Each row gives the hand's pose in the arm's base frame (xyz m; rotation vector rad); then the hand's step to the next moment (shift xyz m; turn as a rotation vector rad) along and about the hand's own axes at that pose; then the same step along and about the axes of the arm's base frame.
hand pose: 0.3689 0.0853 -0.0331 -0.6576 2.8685 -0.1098
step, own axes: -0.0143 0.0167 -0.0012 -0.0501 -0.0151 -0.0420
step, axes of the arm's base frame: 0.0053 0.0213 0.0017 0.0419 0.0096 0.0515
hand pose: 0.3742 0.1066 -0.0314 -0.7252 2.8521 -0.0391
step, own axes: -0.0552 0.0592 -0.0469 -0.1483 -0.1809 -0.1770
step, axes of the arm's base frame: 0.0104 0.0772 0.0518 0.1777 -0.0927 0.2142
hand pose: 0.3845 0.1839 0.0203 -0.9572 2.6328 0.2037
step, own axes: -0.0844 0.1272 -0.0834 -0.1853 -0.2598 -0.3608
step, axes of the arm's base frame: -0.0429 0.1273 0.1105 0.2077 -0.1756 0.3975
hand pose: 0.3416 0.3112 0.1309 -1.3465 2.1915 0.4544
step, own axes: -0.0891 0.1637 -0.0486 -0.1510 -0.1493 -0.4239
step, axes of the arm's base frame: -0.1260 0.1115 0.0937 0.0801 -0.1842 0.4294
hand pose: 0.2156 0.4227 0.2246 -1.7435 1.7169 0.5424
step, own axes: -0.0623 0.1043 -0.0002 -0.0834 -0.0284 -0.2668
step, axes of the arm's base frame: -0.1074 0.0498 0.0273 -0.0136 -0.1217 0.2529
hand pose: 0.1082 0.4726 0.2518 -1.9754 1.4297 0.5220
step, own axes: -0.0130 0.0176 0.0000 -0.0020 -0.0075 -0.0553
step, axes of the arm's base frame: -0.0209 0.0053 0.0038 0.0038 -0.0354 0.0430
